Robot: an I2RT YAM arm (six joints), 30 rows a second.
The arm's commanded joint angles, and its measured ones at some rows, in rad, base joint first. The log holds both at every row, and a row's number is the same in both.
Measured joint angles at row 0: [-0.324 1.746 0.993 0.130 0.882 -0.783]
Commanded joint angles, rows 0 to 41: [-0.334 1.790 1.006 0.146 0.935 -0.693]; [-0.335 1.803 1.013 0.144 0.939 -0.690]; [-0.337 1.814 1.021 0.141 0.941 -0.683]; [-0.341 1.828 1.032 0.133 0.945 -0.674]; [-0.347 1.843 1.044 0.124 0.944 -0.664]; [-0.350 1.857 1.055 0.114 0.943 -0.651]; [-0.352 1.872 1.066 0.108 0.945 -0.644]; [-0.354 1.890 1.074 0.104 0.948 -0.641]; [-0.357 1.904 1.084 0.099 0.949 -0.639]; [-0.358 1.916 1.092 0.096 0.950 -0.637]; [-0.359 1.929 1.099 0.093 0.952 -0.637]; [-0.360 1.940 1.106 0.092 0.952 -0.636]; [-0.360 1.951 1.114 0.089 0.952 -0.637]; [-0.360 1.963 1.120 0.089 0.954 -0.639]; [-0.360 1.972 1.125 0.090 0.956 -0.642]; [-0.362 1.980 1.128 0.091 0.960 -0.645]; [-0.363 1.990 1.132 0.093 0.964 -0.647]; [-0.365 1.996 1.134 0.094 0.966 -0.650]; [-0.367 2.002 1.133 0.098 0.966 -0.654]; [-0.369 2.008 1.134 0.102 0.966 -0.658]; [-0.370 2.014 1.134 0.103 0.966 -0.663]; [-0.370 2.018 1.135 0.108 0.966 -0.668]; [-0.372 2.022 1.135 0.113 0.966 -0.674]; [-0.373 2.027 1.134 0.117 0.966 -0.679]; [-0.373 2.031 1.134 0.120 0.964 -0.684]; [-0.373 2.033 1.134 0.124 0.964 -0.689]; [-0.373 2.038 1.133 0.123 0.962 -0.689]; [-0.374 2.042 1.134 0.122 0.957 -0.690]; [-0.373 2.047 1.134 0.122 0.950 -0.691]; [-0.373 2.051 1.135 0.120 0.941 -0.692]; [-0.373 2.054 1.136 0.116 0.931 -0.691]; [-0.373 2.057 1.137 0.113 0.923 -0.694]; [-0.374 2.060 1.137 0.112 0.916 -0.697]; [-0.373 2.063 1.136 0.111 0.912 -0.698]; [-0.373 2.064 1.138 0.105 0.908 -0.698]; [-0.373 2.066 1.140 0.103 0.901 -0.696]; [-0.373 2.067 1.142 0.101 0.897 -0.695]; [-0.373 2.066 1.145 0.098 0.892 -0.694]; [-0.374 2.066 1.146 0.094 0.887 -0.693]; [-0.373 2.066 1.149 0.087 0.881 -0.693]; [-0.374 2.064 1.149 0.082 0.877 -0.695]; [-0.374 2.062 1.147 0.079 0.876 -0.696]
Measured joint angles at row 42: [-0.366 2.054 1.116 0.054 0.891 -0.702]
